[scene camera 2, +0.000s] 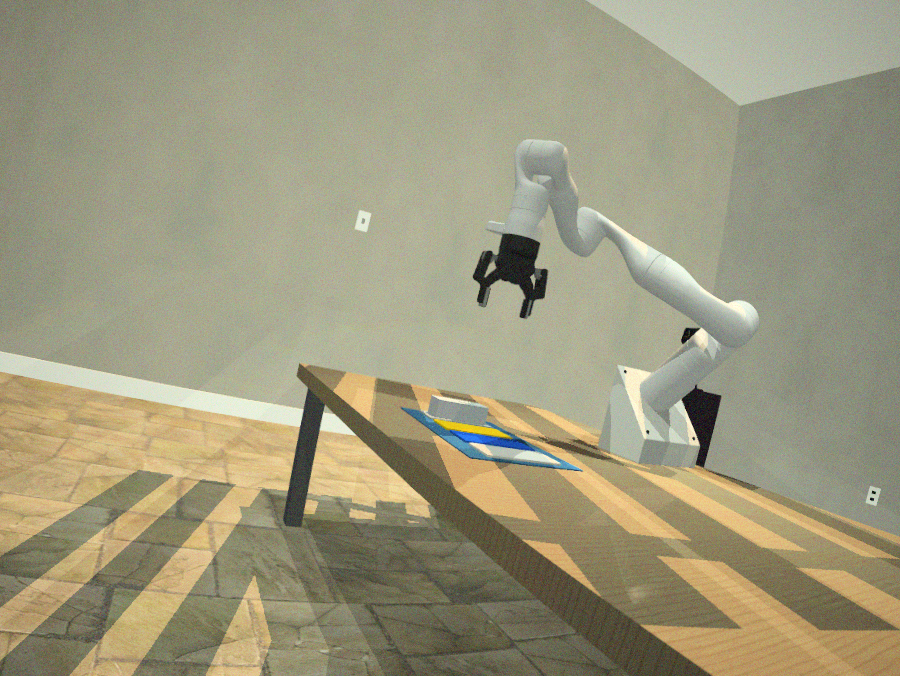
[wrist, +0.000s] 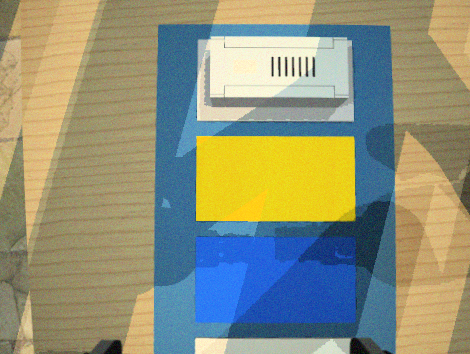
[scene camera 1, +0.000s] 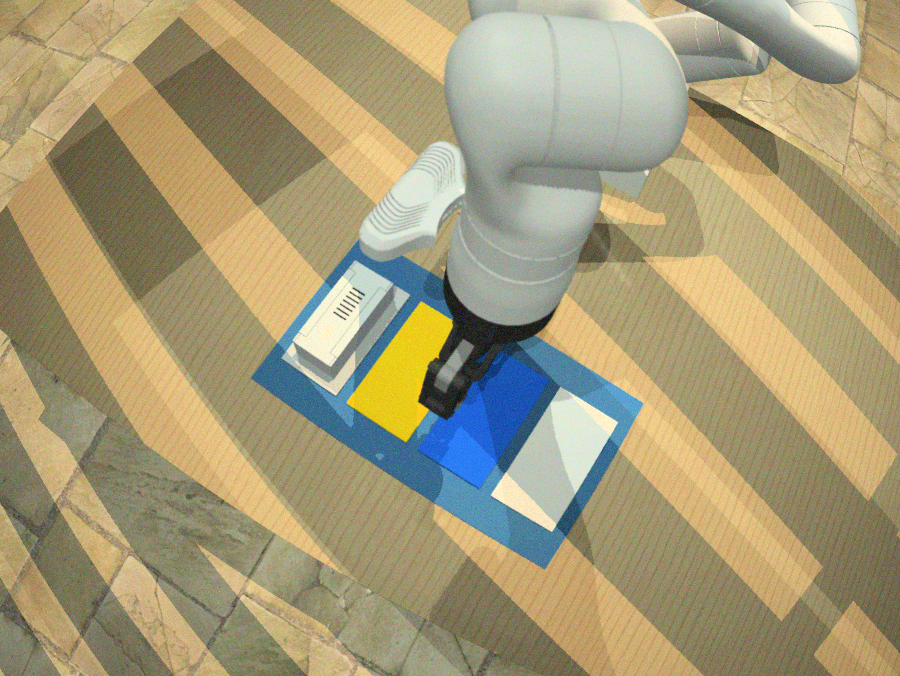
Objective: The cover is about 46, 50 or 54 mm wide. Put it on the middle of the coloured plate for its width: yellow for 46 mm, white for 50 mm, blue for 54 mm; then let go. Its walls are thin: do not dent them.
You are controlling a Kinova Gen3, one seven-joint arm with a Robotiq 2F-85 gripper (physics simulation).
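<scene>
The white cover (scene camera 1: 343,314) (scene camera 2: 456,411) (wrist: 250,67) with dark slots on top stands upright on a pale grey plate (scene camera 1: 331,382) (wrist: 275,113) at one end of the mat. Beside it lie the yellow plate (scene camera 1: 400,371) (scene camera 2: 472,427) (wrist: 275,178), then the blue plate (scene camera 1: 502,414) (scene camera 2: 491,440) (wrist: 275,280), then the white plate (scene camera 1: 556,458) (scene camera 2: 516,455) (wrist: 270,346); all three are bare. My gripper (scene camera 2: 503,309) is open and empty, high above the mat. In the wrist view its fingertips show at the bottom edge. The cover's exact width cannot be read from the views.
The blue mat (scene camera 1: 527,542) (scene camera 2: 571,467) (wrist: 175,250) lies under the plates on the wooden table (scene camera 2: 618,553). The table's edge runs along the near side in scene camera 2. The robot's base (scene camera 2: 632,429) stands at the far part of the table.
</scene>
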